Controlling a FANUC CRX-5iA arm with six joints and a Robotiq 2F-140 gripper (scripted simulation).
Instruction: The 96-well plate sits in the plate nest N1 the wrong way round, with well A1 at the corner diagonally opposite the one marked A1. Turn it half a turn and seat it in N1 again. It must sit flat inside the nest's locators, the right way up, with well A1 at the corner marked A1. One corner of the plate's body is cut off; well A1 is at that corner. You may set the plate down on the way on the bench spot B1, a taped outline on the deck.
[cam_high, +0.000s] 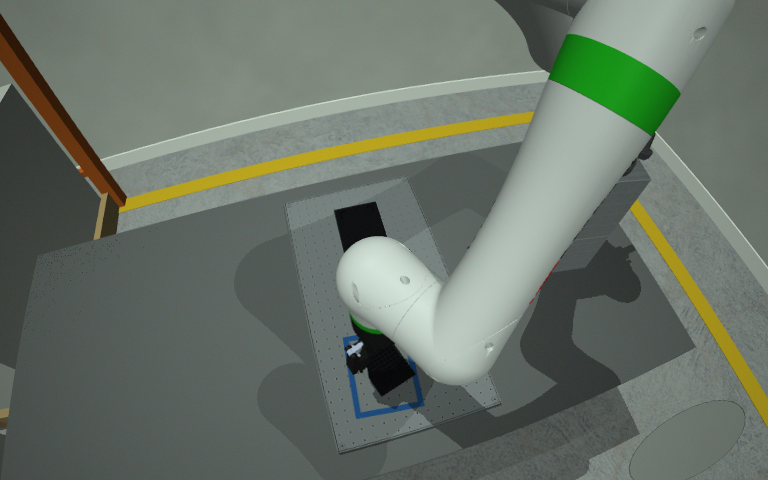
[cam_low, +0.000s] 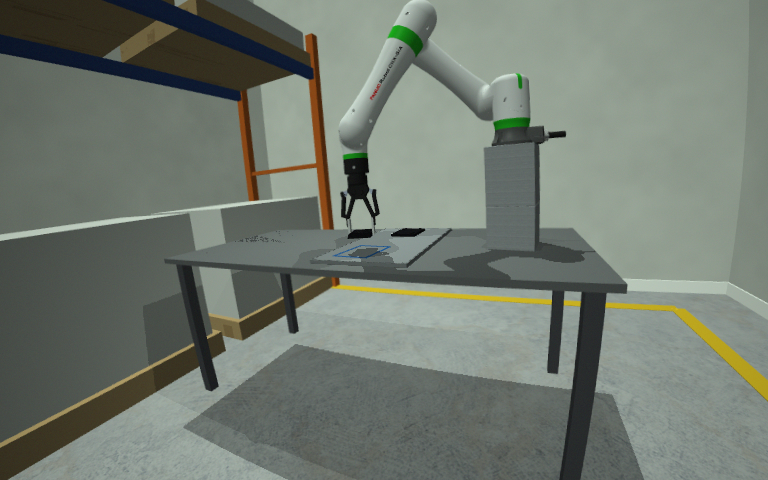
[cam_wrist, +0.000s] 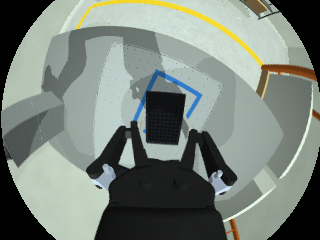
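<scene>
Right now my hand is 380 mm to the left of the black plate nest N1, 90 mm past it and 80 mm above it. From my hand the other things lie so: black 96-well plate (20 mm below); then white A1 mark (310 mm to the right, 80 mm below, 30 mm behind).
</scene>
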